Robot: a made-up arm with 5 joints.
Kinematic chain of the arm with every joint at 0, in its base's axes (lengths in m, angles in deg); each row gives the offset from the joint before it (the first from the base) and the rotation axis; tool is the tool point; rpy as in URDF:
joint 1: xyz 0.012 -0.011 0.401 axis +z
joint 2: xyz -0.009 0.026 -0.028 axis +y
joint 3: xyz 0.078 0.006 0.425 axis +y
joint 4: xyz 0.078 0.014 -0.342 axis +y
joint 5: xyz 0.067 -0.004 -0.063 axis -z
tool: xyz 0.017 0.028 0 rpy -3.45 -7.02 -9.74
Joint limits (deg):
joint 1: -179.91..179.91
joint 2: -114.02..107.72
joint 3: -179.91..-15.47
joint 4: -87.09..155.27
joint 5: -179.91..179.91
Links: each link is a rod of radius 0.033 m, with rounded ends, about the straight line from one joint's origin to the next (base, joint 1, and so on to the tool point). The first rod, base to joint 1, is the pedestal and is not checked.
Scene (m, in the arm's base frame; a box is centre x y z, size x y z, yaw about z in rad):
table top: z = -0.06
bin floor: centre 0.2 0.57 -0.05 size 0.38 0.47 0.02 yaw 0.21
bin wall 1: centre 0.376 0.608 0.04 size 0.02 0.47 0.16 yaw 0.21
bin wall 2: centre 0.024 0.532 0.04 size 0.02 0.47 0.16 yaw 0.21
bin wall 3: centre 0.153 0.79 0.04 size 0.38 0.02 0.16 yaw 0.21
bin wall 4: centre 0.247 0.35 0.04 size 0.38 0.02 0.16 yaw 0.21
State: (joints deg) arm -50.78 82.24 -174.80 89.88 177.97
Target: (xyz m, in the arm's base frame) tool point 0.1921 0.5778 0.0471
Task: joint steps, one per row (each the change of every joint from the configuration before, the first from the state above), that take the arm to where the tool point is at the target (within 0.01 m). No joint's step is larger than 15 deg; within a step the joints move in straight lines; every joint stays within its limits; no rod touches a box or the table.
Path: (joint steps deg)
1: 13.71 -12.52 5.73 0.96 0.39
2: 13.71 -12.53 5.72 0.96 0.39
3: 13.70 -12.52 5.73 0.95 0.38
4: 13.71 -12.52 5.73 0.96 0.39
5: 13.71 -12.52 5.73 0.96 0.39
6: 10.79 12.57 6.24 4.14 0.00
7: 10.78 12.57 6.24 4.14 0.00
8: 10.79 12.57 6.25 4.14 0.00
9: 10.79 12.57 6.24 4.14 0.00
10: 10.78 12.58 6.24 4.14 0.00

